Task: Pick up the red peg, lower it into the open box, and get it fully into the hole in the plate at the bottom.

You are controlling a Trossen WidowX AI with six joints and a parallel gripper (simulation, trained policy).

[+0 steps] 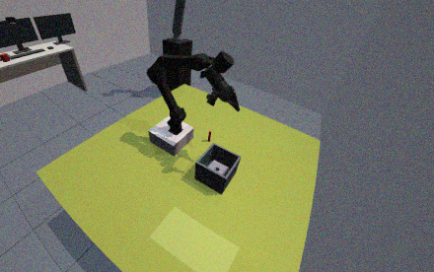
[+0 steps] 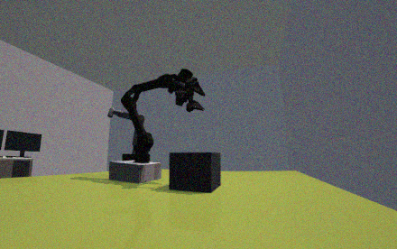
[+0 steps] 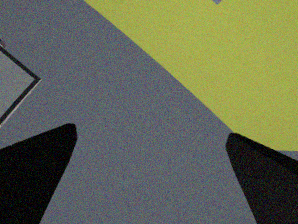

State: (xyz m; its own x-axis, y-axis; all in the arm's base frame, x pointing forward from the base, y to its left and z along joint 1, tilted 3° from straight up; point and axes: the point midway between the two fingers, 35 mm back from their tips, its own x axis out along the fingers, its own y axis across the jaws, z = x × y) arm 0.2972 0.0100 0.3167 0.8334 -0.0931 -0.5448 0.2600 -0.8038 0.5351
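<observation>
My gripper tip is 170 mm past the red peg, 120 mm to the right of it and 330 mm above it.
</observation>
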